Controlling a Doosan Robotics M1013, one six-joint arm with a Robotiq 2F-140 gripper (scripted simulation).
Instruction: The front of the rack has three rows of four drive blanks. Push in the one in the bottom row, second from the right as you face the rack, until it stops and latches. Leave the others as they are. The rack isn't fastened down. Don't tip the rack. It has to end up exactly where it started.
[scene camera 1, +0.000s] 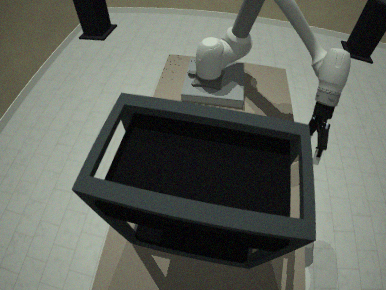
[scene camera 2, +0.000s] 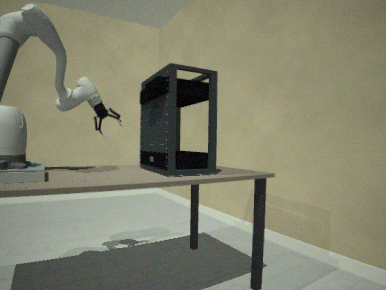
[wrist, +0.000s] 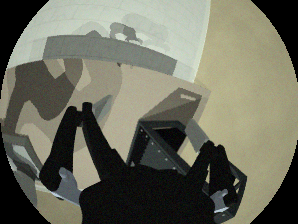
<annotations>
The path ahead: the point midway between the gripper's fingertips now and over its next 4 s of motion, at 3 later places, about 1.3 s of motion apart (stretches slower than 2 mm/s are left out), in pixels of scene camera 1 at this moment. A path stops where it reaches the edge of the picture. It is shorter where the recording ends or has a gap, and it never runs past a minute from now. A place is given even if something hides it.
The gripper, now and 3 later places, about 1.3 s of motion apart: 309, 156; 287, 131; 211, 97; 183, 88
</annotations>
